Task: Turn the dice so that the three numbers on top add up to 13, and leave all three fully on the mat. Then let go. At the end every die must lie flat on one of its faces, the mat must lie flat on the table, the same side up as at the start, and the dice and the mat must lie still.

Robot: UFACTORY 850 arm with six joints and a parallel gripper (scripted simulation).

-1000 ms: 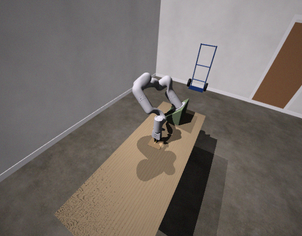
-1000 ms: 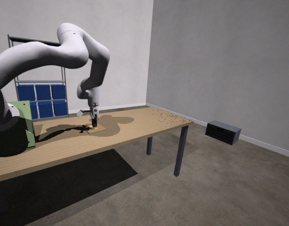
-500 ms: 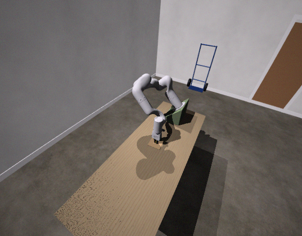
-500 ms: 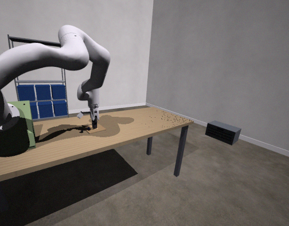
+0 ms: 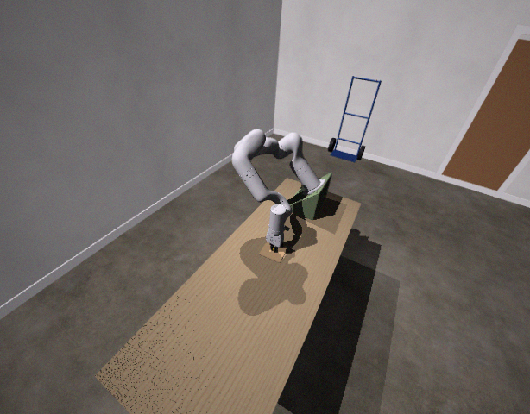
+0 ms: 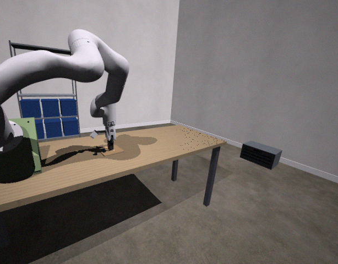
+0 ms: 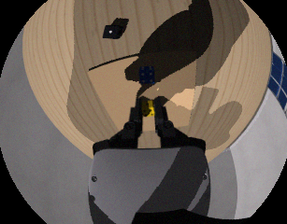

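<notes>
Now: hand 10 mm above the yellow die. Also, from my hand: black die 100 mm behind, 30 mm to the right, 20 mm below; blue die 50 mm behind, 20 mm below; tan mat 30 mm below.
</notes>
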